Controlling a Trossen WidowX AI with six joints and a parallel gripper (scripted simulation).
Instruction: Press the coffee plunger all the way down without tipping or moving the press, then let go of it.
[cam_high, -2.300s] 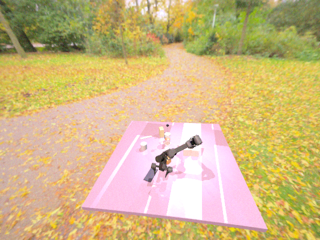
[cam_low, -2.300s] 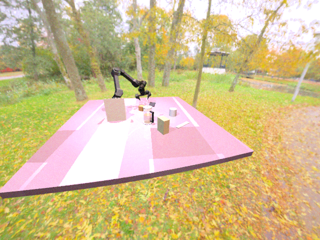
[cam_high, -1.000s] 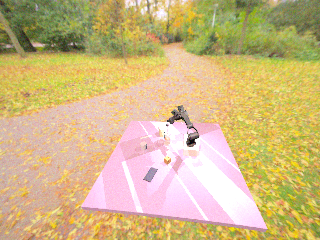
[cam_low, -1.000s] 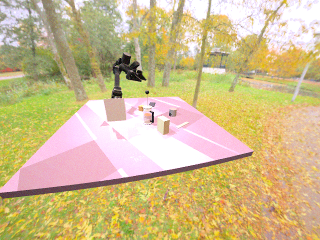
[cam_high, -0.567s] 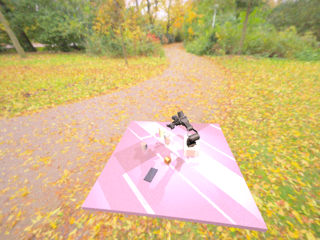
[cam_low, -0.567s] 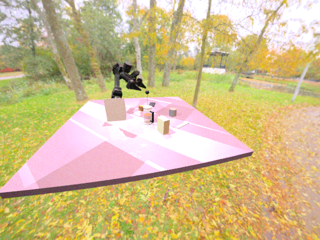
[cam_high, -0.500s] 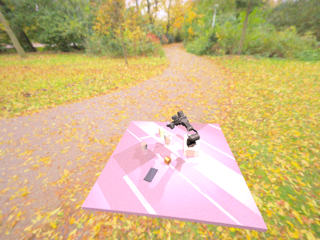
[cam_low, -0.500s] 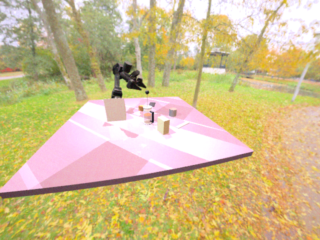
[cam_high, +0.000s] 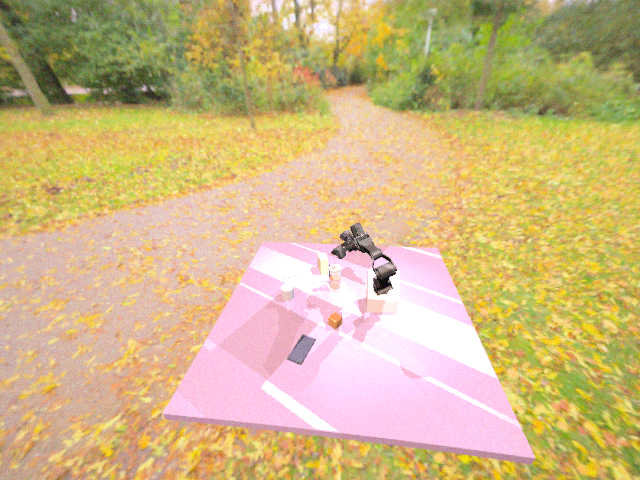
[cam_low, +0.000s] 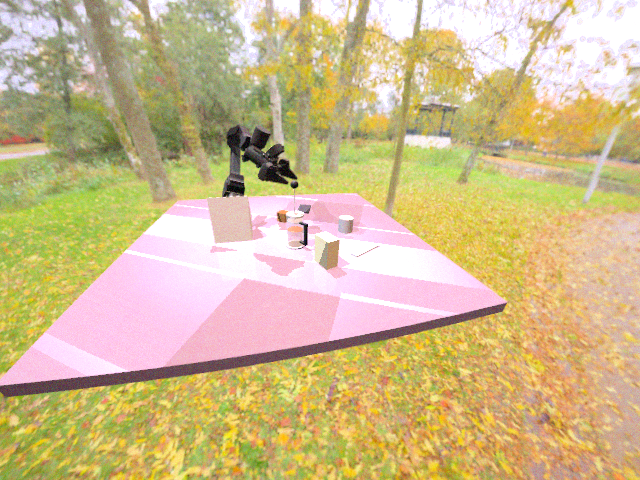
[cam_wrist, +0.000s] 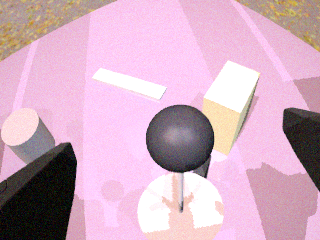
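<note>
Now: the glass coffee press 140 mm below my gripper tip, 20 mm to the right of it and 10 mm ahead of it. The rest, counted from my gripper tip: cream box 220 mm below, 170 mm to the right, 90 mm ahead; dark flat slab 450 mm to the left, 270 mm below, 160 mm ahead.
</note>
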